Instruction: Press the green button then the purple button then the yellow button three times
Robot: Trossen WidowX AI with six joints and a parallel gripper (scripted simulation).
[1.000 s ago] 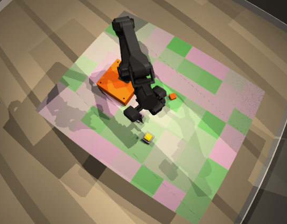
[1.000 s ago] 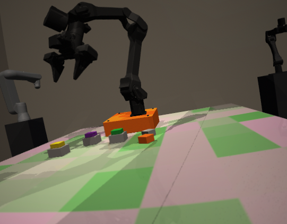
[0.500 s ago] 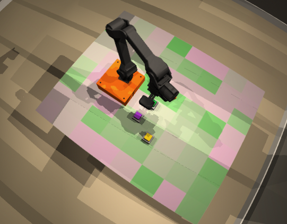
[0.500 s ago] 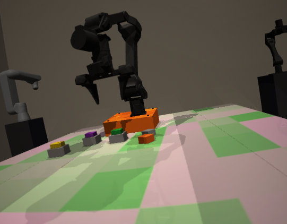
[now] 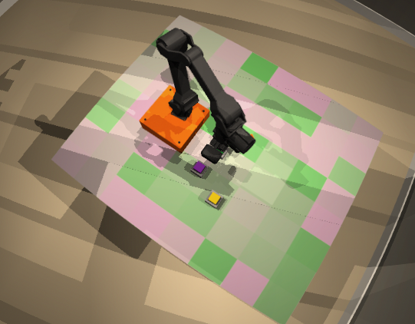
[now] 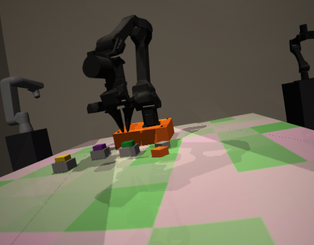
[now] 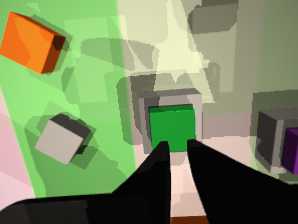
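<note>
Right now my gripper tip is 4 cm above the green button. Round my gripper tip: purple button: 4 cm behind, 10 cm to the right, 4 cm below; orange block: 8 cm ahead, 9 cm to the left, 6 cm below; grey block: 10 cm to the left, 6 cm below.
</note>
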